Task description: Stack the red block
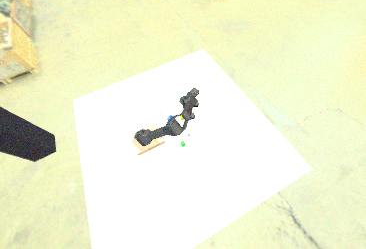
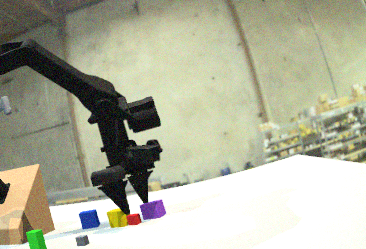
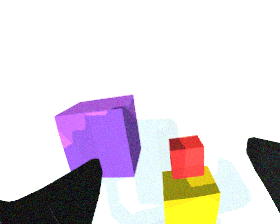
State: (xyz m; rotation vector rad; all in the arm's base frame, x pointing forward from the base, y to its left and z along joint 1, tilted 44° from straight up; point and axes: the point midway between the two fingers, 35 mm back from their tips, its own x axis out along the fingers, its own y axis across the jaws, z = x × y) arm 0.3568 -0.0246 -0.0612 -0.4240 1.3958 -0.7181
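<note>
My gripper tip is now 10 mm past the red block, 10 mm to the left of it and 20 mm above it. The rest, counted from my gripper tip: blue block: 130 mm behind, 30 mm to the left, 10 mm below; then purple block: 20 mm ahead, 40 mm to the left, 20 mm below; then yellow block: 50 mm behind, 10 mm below.
</note>
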